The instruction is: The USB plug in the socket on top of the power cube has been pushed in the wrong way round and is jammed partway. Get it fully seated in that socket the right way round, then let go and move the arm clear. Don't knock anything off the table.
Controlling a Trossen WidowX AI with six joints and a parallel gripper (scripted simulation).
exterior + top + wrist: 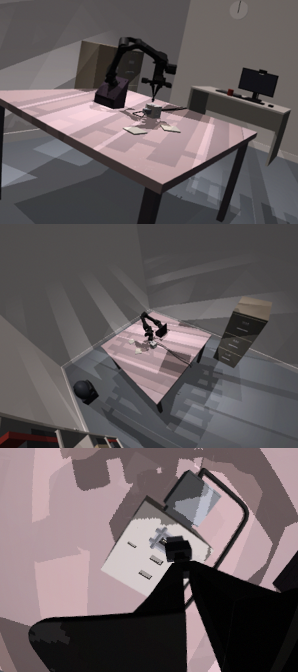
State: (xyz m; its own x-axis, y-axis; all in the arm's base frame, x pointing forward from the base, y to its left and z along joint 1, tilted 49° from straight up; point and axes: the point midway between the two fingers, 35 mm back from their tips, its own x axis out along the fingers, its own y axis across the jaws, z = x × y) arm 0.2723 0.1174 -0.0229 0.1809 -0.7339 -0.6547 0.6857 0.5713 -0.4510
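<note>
My gripper tip is 2 cm above the dark USB plug.
</note>
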